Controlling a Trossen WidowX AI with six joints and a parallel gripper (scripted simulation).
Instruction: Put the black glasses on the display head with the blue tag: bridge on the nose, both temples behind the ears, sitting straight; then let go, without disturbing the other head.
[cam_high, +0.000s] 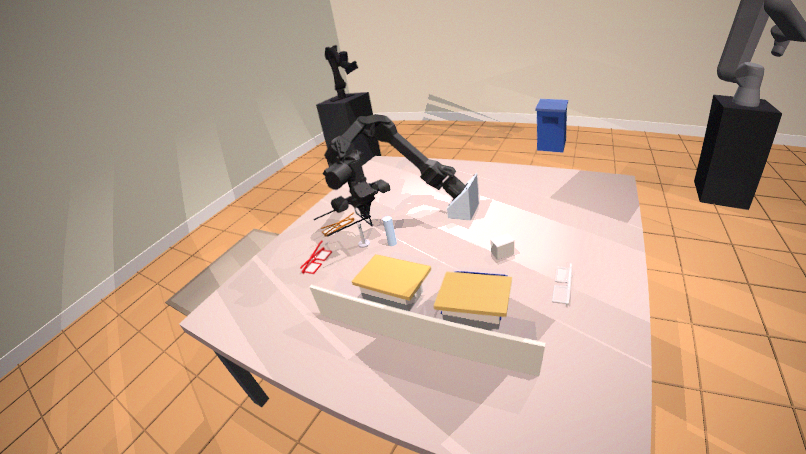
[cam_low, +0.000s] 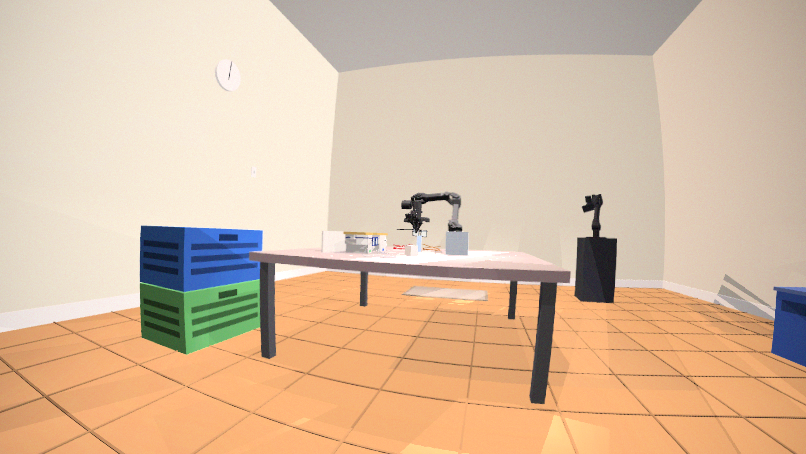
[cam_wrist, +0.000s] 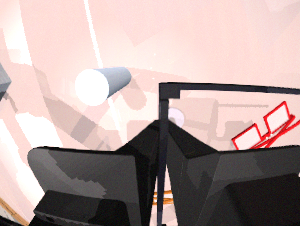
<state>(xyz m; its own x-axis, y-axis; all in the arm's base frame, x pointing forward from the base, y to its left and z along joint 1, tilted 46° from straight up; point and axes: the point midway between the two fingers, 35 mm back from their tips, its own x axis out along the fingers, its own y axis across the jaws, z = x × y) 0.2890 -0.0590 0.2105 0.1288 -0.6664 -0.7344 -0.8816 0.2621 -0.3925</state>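
My gripper tip is now 40 mm past the pale blue cylinder, 50 mm to the right of it and 60 mm above it. Also, from my gripper tip: round stand (50 mm to the right, 90 mm below); white cube (110 mm behind, 410 mm to the left, 90 mm below); low white wall (300 mm ahead, 340 mm to the left, 60 mm below).
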